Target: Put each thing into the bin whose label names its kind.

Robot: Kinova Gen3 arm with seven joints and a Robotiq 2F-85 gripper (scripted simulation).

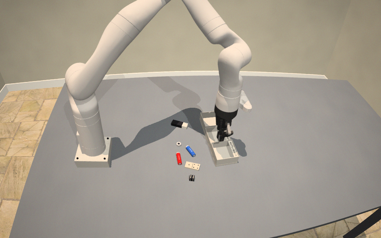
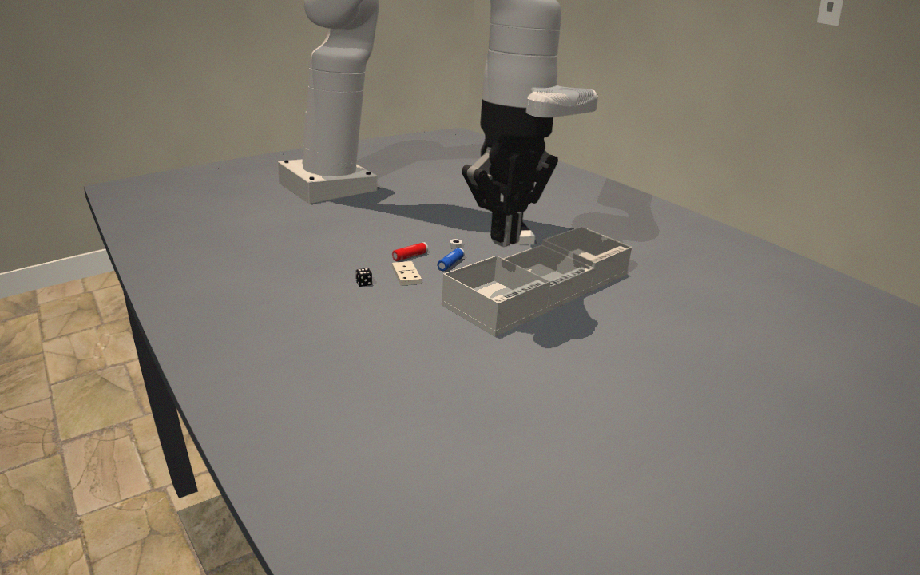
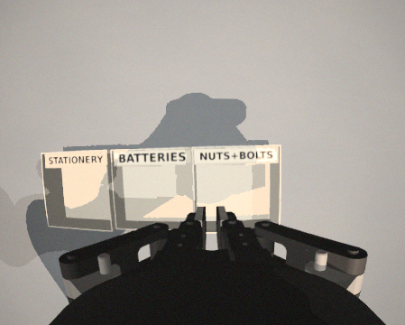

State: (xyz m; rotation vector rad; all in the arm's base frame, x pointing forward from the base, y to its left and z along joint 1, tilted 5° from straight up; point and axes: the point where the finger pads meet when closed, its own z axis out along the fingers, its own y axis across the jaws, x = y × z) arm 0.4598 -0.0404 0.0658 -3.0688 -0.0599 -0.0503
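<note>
The bin row is 70 mm below my hand, 60 mm to the left of it and 10 mm ahead of it. The rest, counted from my hand: blue battery: 100 mm behind, 80 mm below, 10 mm to the left; red battery: 150 mm behind, 80 mm below, 20 mm to the right; cream domino: 100 mm behind, 80 mm below, 60 mm to the right.
</note>
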